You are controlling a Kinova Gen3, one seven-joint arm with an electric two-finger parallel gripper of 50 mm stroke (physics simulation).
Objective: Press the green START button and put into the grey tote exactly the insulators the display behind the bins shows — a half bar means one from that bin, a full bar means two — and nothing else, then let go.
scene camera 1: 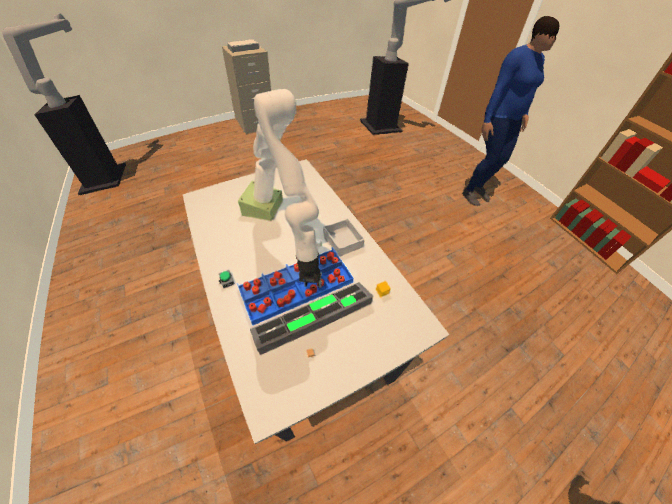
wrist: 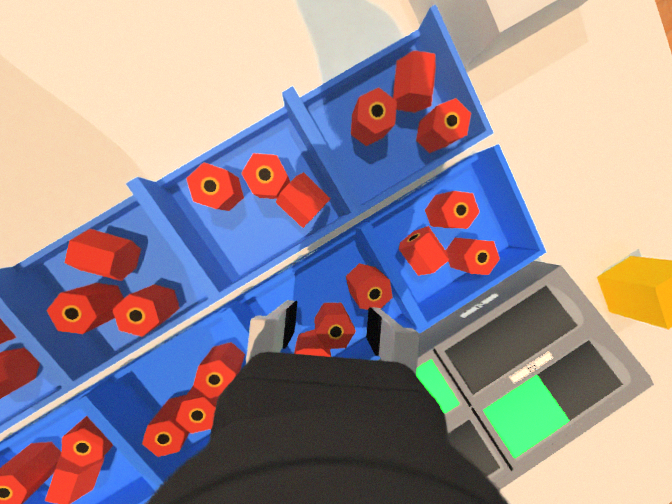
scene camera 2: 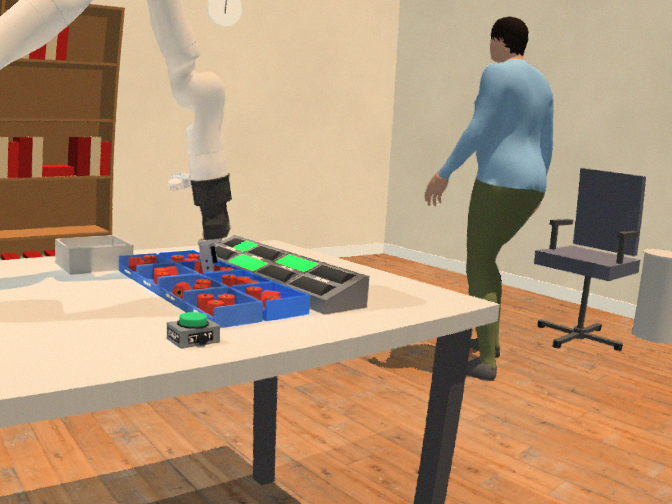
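Observation:
The blue bin tray holds red hexagonal insulators in two rows of compartments. My gripper is open and lowered into a compartment in the row next to the display, second from the tote end. Its fingers stand either side of an upright insulator with gaps on both sides. The gripper also shows in scene camera 1 and scene camera 2. The grey display shows green bars in three cells. The grey tote looks empty. The green START button sits left of the tray.
A yellow cube lies on the table right of the display, and a small brown cube lies in front of it. A person stands beyond the table's right side. The arm's green base is behind the tray.

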